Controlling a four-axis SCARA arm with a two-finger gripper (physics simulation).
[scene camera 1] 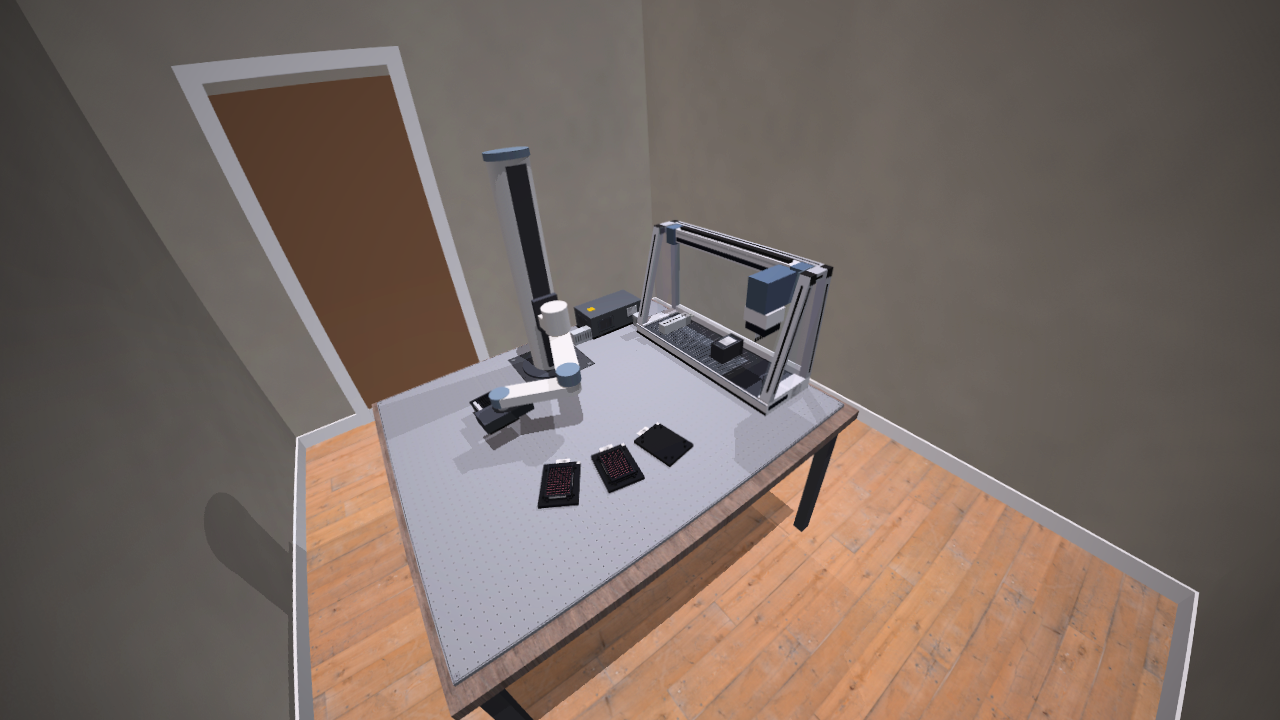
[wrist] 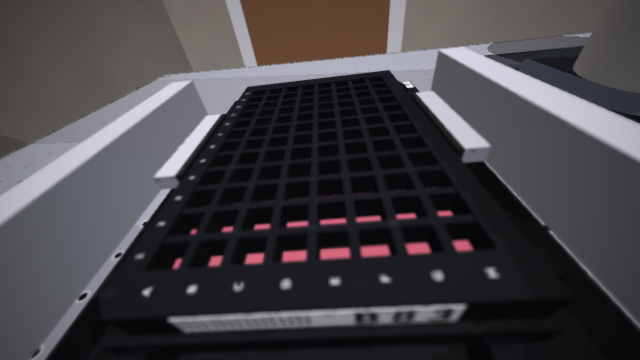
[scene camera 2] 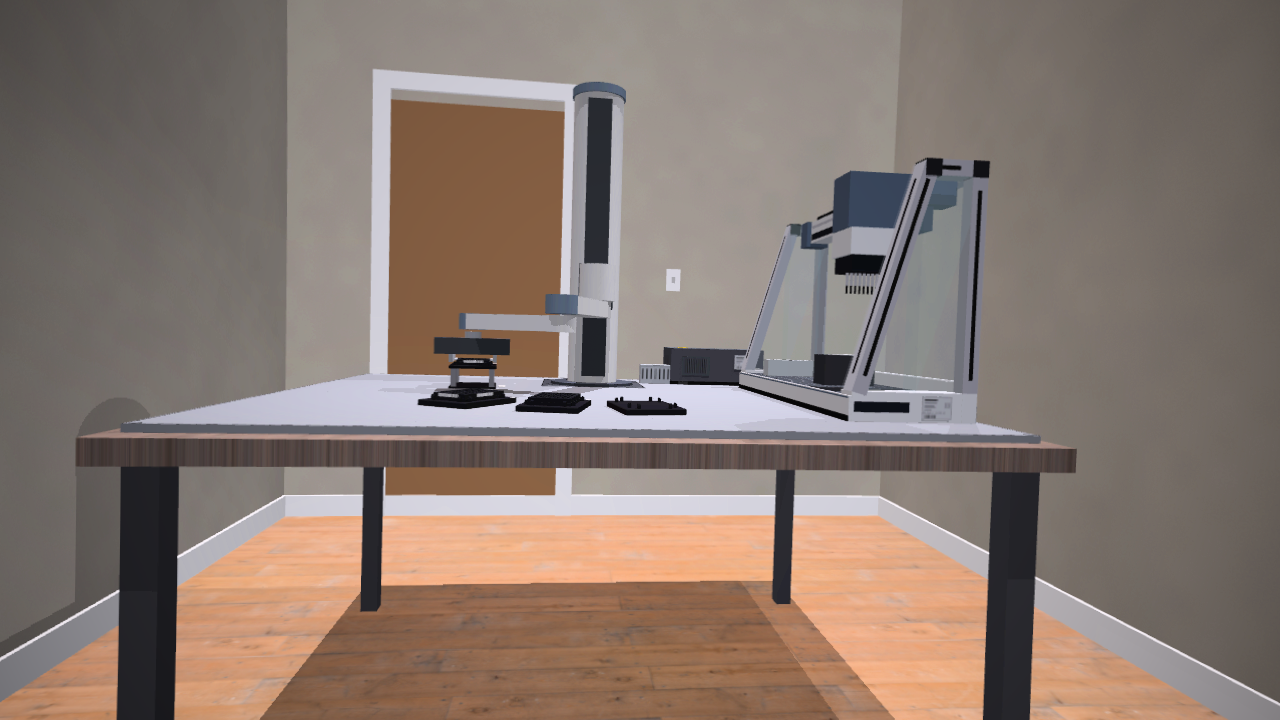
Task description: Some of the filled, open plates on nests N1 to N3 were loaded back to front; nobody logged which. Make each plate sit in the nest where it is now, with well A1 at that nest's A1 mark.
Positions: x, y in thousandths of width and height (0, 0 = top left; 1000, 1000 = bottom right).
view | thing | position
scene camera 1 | gripper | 382, 552
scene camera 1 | nest N1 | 449, 697
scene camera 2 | gripper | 371, 495
